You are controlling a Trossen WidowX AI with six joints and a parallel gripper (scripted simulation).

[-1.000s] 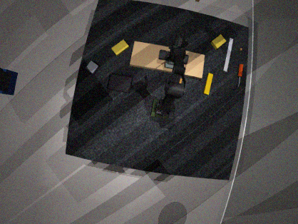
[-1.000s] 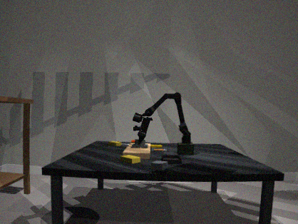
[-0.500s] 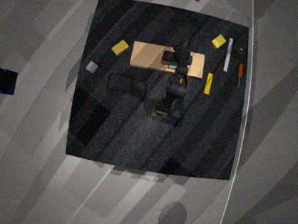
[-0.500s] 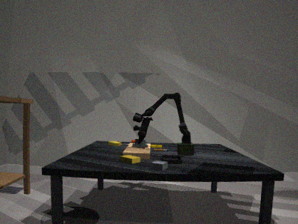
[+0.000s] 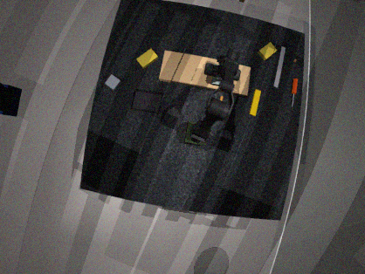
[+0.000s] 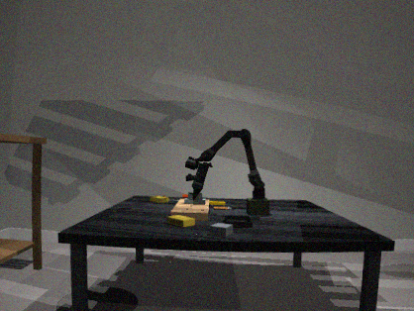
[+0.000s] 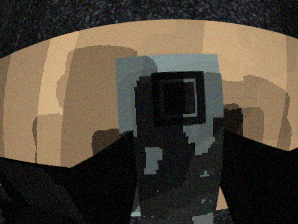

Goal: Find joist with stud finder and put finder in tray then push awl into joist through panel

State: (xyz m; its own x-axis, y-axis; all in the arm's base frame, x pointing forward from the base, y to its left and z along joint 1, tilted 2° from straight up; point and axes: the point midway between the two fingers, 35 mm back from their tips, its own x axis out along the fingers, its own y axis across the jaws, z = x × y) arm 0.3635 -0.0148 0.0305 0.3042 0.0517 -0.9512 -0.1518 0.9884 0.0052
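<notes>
The dark tray lies 35 cm to the left of my gripper tip, 28 cm behind it and 5 cm below it. Round my gripper tip: yellow bar (27 cm to the right, 7 cm behind, 6 cm below); dark grey stud finder (2 cm above, 1 cm ahead); awl (18 cm behind, 6 cm to the right, 6 cm below).
</notes>
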